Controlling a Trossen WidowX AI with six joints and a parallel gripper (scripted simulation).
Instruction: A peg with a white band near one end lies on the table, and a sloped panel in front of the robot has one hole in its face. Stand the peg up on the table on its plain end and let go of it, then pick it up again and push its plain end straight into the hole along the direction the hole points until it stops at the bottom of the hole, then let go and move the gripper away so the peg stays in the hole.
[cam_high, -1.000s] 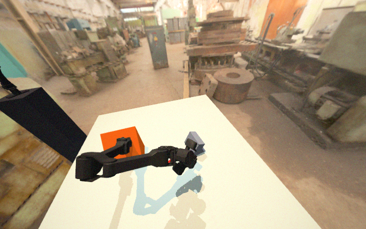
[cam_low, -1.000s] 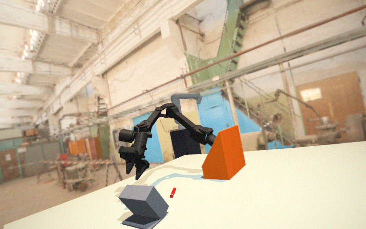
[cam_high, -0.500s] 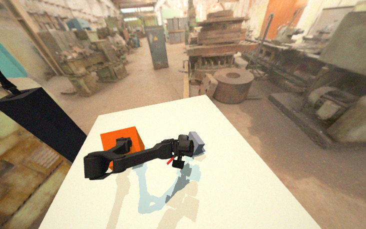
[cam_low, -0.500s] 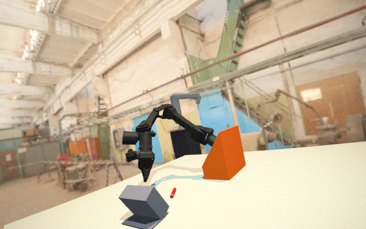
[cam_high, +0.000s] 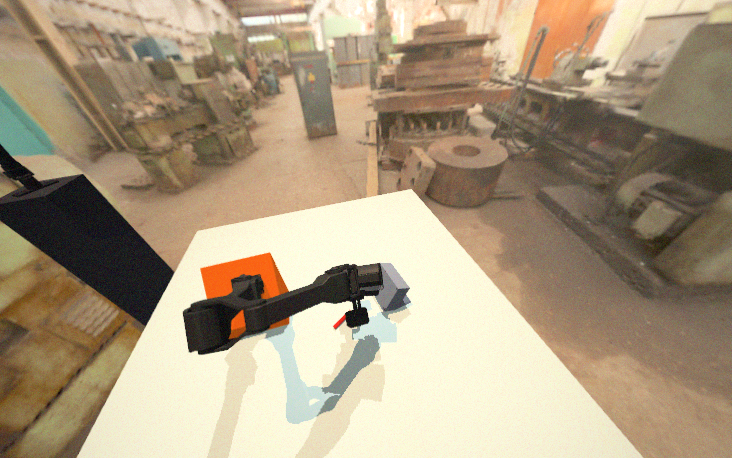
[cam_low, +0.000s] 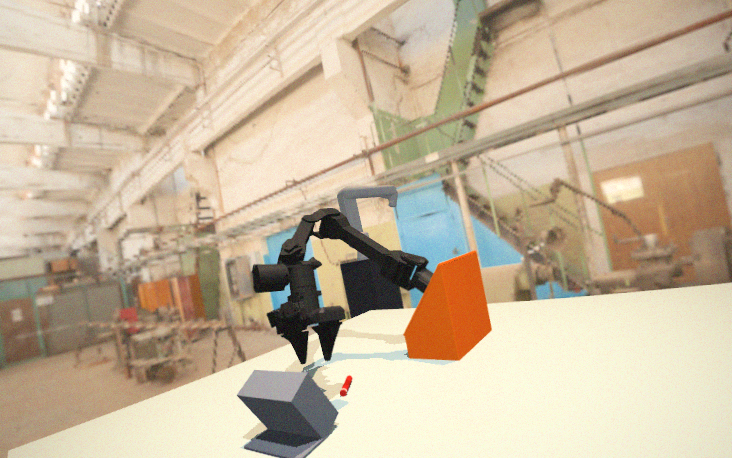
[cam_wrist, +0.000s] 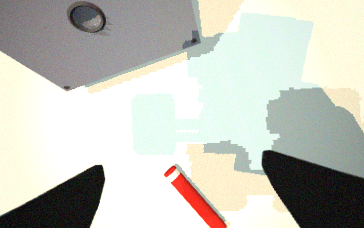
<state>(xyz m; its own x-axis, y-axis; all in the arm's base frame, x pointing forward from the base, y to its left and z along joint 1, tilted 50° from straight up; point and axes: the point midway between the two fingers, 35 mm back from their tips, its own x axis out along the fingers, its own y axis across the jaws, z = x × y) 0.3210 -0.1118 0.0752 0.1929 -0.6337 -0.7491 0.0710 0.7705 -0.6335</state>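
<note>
Now: gripper tip 50 mm past the red peg, 20 mm to the right of it and 80 mm above it. The rest, counted from my gripper tip: sloped panel: 120 mm ahead, 50 mm to the left, 30 mm below.
</note>
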